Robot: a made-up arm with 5 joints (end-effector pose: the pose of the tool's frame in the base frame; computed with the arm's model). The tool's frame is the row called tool. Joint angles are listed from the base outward.
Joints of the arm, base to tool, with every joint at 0 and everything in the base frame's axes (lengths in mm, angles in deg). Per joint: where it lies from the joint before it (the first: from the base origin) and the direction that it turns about. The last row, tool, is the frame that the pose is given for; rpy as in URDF.
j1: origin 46.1 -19.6 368.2 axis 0 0 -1
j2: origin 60.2 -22.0 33.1 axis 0 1 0
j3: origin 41.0 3.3 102.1 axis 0 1 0
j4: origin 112.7 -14.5 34.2 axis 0 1 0
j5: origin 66.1 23.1 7.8 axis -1 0 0
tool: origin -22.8 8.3 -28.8 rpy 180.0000 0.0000 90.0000
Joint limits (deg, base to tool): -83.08..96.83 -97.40..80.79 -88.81..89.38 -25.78..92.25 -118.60..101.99
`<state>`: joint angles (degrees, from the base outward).
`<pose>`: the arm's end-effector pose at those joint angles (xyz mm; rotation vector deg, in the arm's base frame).
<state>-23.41 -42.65 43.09 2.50 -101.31</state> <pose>203.3 66.5 556.8 -47.35 -67.40 -53.36</pose>
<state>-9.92 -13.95 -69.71 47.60 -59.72</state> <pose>130.1 14.3 651.9 -66.44 -117.64 -82.15</pose>
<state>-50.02 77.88 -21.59 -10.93 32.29</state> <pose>237.0 179.4 262.3 33.96 146.04 -73.19</pose>
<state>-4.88 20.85 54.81 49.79 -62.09</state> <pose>216.0 14.2 345.2 -77.31 2.67 51.40</pose>
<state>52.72 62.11 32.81 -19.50 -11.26</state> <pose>162.1 -165.9 251.0 -101.57 -25.85 16.06</pose>
